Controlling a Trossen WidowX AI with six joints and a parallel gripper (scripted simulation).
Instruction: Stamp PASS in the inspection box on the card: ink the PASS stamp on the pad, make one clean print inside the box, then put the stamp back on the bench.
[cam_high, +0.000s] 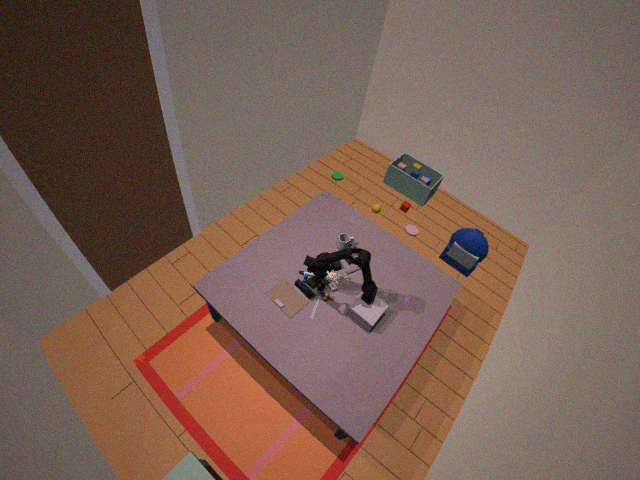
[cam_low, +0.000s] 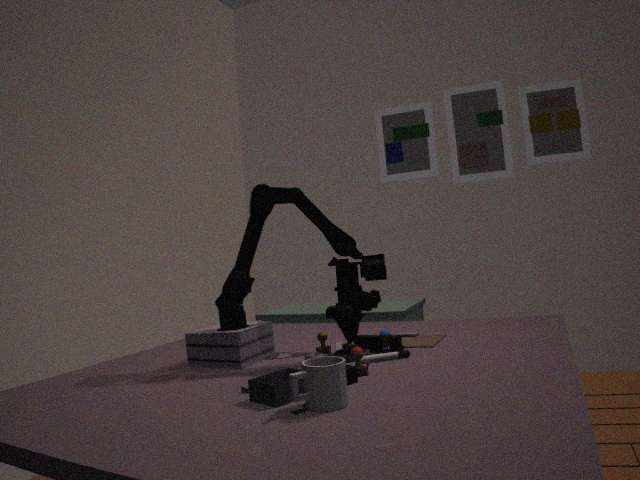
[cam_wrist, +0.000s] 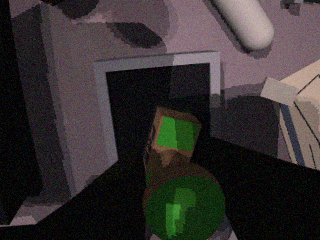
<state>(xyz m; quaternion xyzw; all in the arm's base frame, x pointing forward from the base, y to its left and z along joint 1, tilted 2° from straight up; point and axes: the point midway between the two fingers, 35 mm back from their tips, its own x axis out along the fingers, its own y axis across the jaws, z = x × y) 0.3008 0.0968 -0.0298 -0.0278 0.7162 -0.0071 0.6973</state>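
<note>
Now: gripper tip 10 mm past the green-knobbed PASS stamp and 10 mm above it. Also, from my gripper tip: yellow-knobbed stamp: 100 mm behind, 40 mm to the left, 20 mm below; blue-knobbed stamp: 80 mm ahead, 30 mm to the left, 20 mm below; dark ink pad: 40 mm below, 10 mm behind.
</note>
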